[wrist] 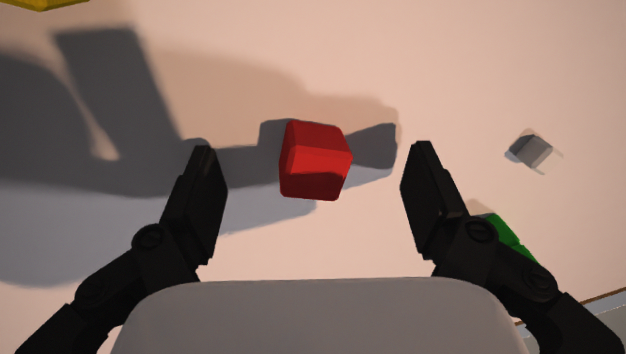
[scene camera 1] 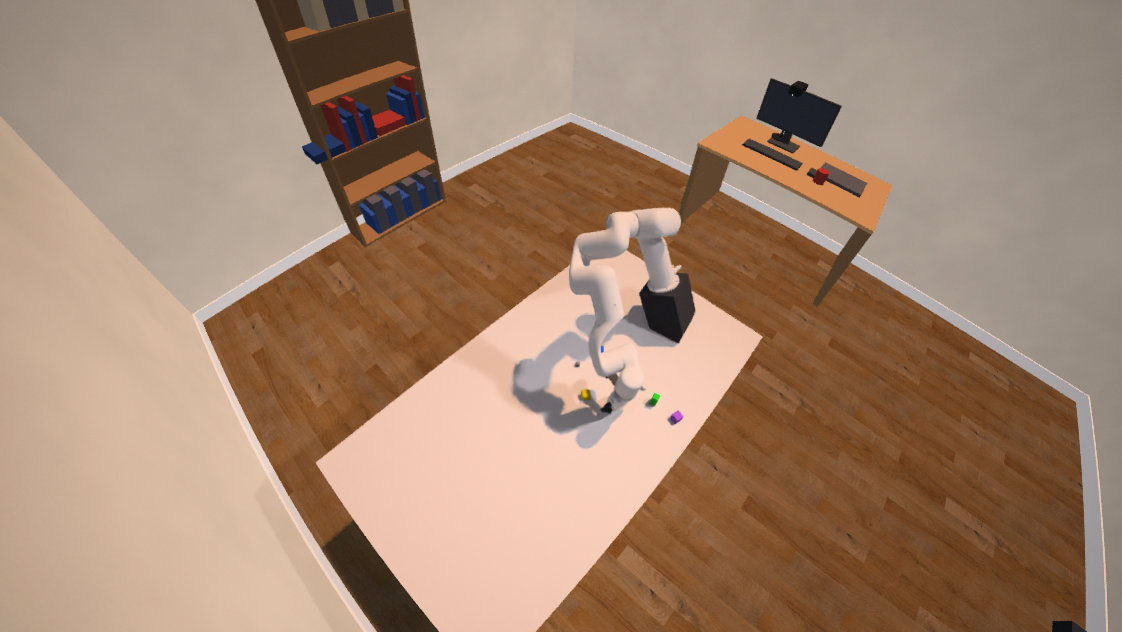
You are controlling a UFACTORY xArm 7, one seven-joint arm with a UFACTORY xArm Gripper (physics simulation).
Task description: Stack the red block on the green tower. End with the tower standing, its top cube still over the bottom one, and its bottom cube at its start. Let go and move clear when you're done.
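The red block lies on the pale mat, seen between the two fingertips in the wrist view; in the scene view the gripper hides it. My gripper is open and empty, above the red block, with a finger to each side of it and space between. The green tower of two green cubes stands on the mat, to the right of the gripper; in the wrist view the right finger hides part of it.
A yellow block lies left of the gripper. A purple block lies beyond the green tower. A small grey cube lies near the tower. A small dark cube and a partly hidden blue block lie farther back.
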